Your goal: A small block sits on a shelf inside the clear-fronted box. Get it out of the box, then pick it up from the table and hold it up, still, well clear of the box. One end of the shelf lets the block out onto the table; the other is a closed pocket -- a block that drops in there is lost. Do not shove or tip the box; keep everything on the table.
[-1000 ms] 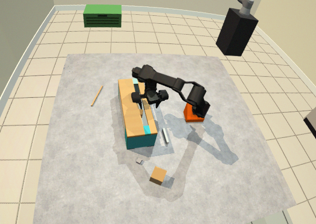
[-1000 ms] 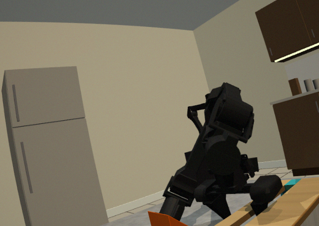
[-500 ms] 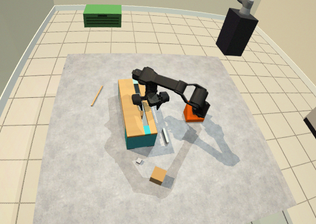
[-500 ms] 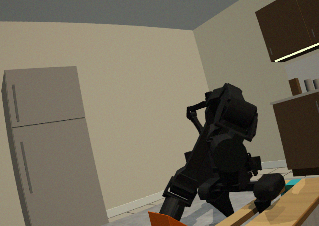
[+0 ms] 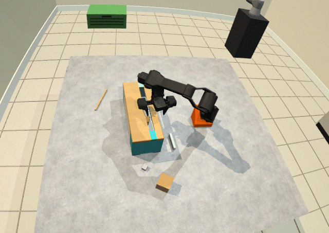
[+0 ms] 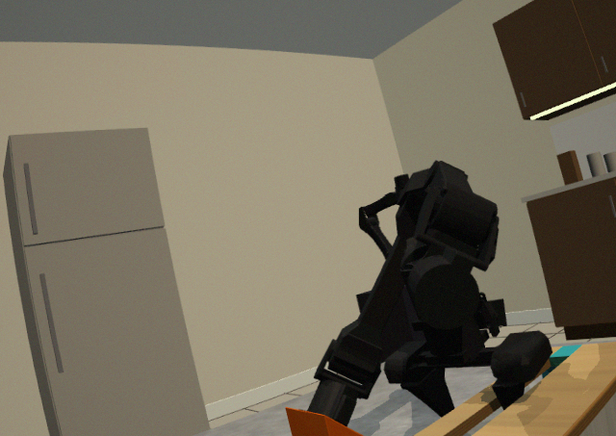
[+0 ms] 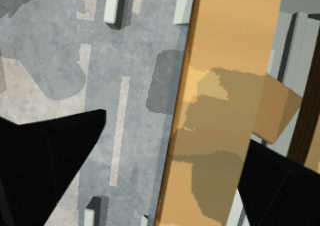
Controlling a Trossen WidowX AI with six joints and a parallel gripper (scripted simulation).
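The long box is 4 cm ahead of my gripper tip, 3 cm to the right of it and 3 cm below it. Also, from my gripper tip: thin wooden stick (28 cm ahead, 22 cm to the right, 9 cm below); then small block (5 cm ahead, 3 cm to the left); then tiny grey cube (9 cm ahead, 24 cm to the left, 8 cm below).
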